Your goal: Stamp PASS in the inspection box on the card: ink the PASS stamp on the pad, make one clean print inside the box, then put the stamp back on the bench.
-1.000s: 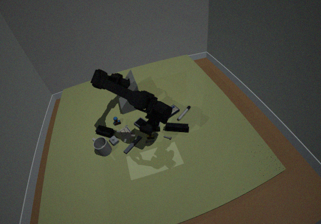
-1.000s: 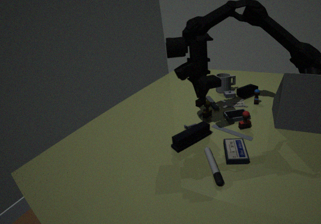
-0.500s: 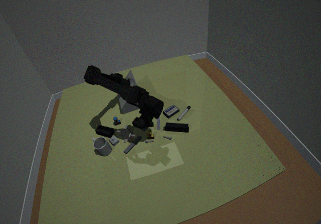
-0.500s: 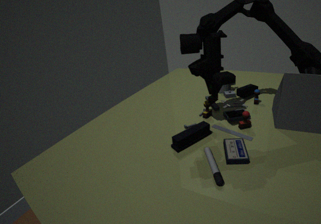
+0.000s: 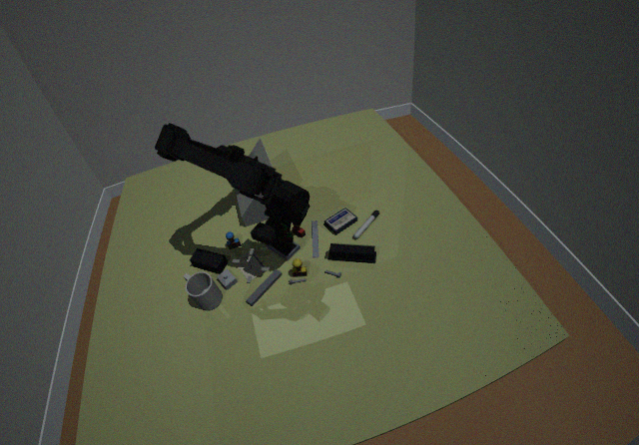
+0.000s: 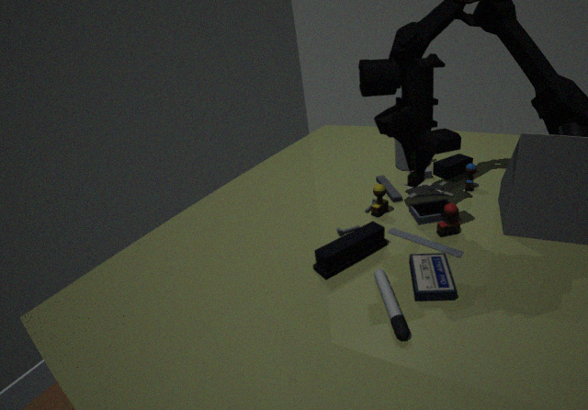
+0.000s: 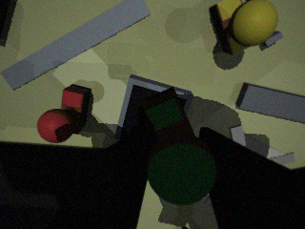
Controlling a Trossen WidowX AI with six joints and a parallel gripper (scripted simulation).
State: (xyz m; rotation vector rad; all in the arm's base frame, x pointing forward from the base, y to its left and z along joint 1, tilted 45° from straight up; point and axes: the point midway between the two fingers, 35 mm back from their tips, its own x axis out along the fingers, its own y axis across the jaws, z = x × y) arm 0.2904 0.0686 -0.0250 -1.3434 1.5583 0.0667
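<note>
Right now my gripper tip is 40 mm past the dark ink pad, 20 mm to the left of it and 90 mm above it. The rest, counted from my gripper tip: red-knobbed stamp 80 mm behind, 40 mm to the left, 80 mm below; green-knobbed stamp right at my gripper tip; yellow-knobbed stamp 70 mm ahead, 10 mm to the left, 80 mm below.
</note>
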